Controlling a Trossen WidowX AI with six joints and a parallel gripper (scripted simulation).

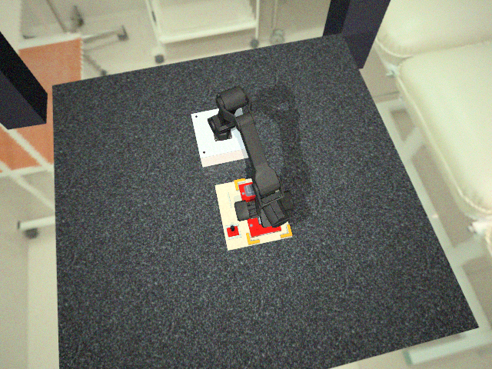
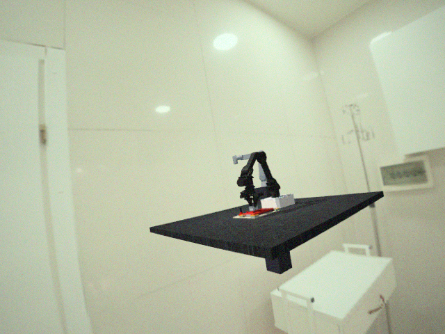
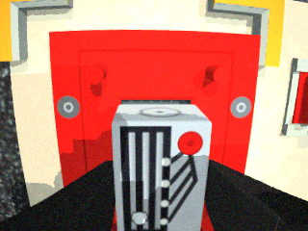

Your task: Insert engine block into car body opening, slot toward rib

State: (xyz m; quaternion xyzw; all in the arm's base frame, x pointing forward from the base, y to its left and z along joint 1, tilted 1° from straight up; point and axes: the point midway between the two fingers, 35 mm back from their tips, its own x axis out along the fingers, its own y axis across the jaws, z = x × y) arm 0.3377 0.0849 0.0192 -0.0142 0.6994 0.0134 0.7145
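Right now the engine block is 1 cm below my gripper tip.
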